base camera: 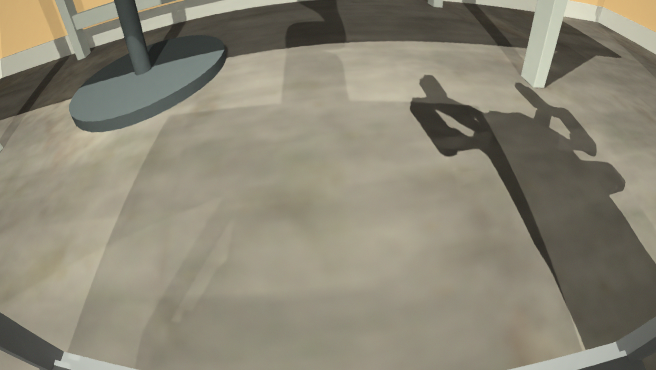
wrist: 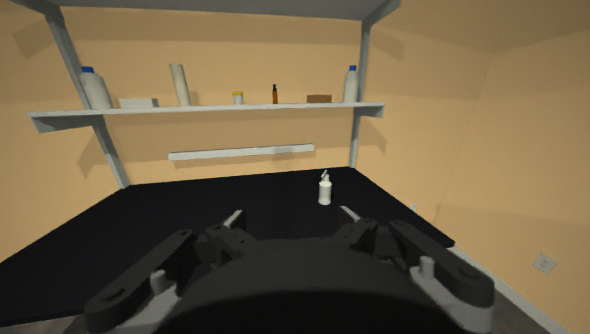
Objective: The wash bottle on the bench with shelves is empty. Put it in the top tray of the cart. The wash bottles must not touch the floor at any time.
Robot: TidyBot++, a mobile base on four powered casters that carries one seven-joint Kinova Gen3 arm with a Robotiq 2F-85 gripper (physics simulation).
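Frame: origin at the arm's base, x left, y back, z up, level; metres.
Where they show: gripper, fingertip midpoint: (wrist: 292, 218).
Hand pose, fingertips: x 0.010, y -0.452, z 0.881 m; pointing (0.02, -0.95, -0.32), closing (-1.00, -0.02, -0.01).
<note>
Each offset is from my fingertips to the top centre of the thing. "spot": to the spot under its first point.
A small white wash bottle {dx -0.153, dy -0.568, dz -0.190 m} (wrist: 325, 193) with a nozzle stands upright on the black top of the bench with shelves (wrist: 165, 210), towards its right back part. My gripper (wrist: 292, 218) is open and empty in the wrist view. The bottle shows beyond the fingertips, a little left of the right fingertip, and apart from both fingers. The cart's top tray does not show in either view.
A shelf (wrist: 210, 109) above the bench holds bottles, boxes and a tall cylinder. In the base camera view, a round stool base (base camera: 150, 95) stands at the left and a bench leg {spot: dx -0.496, dy -0.319, dz -1.162 m} (base camera: 544, 45) at the right. A wall (wrist: 525, 150) stands right of the bench.
</note>
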